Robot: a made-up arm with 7 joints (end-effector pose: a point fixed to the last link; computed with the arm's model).
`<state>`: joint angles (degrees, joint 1 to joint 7).
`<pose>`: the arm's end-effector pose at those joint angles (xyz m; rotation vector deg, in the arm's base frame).
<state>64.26 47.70 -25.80 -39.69 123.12 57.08 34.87</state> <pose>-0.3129 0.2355 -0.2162 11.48 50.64 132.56</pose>
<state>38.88 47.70 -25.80 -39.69 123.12 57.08 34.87</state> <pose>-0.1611 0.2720 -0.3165 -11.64 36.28 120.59</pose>
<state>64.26 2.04 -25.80 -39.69 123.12 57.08 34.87</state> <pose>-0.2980 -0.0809 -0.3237 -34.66 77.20 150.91</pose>
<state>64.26 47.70 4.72 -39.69 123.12 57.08 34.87</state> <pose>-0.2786 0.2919 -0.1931 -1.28 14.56 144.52</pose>
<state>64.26 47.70 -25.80 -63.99 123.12 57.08 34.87</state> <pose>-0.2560 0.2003 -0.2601 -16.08 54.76 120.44</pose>
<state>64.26 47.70 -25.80 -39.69 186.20 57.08 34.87</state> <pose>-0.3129 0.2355 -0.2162 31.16 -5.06 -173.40</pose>
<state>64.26 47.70 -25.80 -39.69 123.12 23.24 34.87</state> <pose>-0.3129 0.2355 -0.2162 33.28 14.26 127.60</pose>
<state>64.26 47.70 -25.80 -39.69 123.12 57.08 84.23</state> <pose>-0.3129 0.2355 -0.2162 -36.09 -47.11 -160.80</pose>
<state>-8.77 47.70 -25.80 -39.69 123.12 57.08 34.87</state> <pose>0.1800 0.2691 -0.3087 -47.68 9.82 90.05</pose>
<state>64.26 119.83 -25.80 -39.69 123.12 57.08 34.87</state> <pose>0.0663 0.4393 0.0526 62.17 8.87 82.23</pose>
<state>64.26 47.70 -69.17 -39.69 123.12 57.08 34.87</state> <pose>-0.3721 0.1625 -0.1876 28.07 95.69 102.48</pose>
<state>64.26 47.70 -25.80 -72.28 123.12 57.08 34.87</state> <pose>-0.2341 0.1859 -0.2681 -25.00 55.67 115.48</pose>
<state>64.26 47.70 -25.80 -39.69 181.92 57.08 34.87</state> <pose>-0.3129 0.2355 -0.2162 28.72 -9.13 -176.57</pose>
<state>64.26 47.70 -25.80 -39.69 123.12 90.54 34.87</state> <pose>-0.3129 0.2355 -0.2162 -13.01 86.30 128.05</pose>
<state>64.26 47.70 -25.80 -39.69 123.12 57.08 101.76</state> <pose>-0.3129 0.2355 -0.2162 -39.57 -37.92 -144.96</pose>
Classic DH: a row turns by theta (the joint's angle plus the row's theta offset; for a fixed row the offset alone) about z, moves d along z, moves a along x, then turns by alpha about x. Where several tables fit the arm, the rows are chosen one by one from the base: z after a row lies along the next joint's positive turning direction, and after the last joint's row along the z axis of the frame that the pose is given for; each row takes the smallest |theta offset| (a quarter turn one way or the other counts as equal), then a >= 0, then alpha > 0; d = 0 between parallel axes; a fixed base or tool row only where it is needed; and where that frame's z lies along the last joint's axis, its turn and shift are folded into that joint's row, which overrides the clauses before.
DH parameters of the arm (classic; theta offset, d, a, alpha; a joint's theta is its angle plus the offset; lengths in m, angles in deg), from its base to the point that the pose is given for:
base (fixed): 0 0 0 -70
joint 1: 90 0 0 90
joint 2: 70 0 0 -90
joint 3: -90 -0.2673 0.03 -90
joint 4: 0 0 -0.0229 90
joint 5: 0 -0.1887 0 -90
joint 6: 0 0 0 90
joint 7: 0 0 0 0

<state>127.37 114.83 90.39 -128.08 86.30 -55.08 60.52</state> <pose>0.1647 0.1854 -0.0646 -80.86 -67.82 21.95</pose>
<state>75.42 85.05 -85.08 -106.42 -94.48 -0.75 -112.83</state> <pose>-0.2817 0.1468 -0.0451 18.88 68.37 93.04</pose>
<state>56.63 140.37 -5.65 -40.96 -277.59 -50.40 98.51</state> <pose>0.2444 0.3513 0.1262 -11.92 -88.27 12.66</pose>
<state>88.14 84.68 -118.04 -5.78 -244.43 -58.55 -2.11</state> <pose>-0.2168 0.3774 0.1430 33.66 41.42 -54.43</pose>
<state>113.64 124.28 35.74 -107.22 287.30 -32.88 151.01</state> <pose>0.0946 0.2630 -0.1530 -12.17 24.17 -28.39</pose>
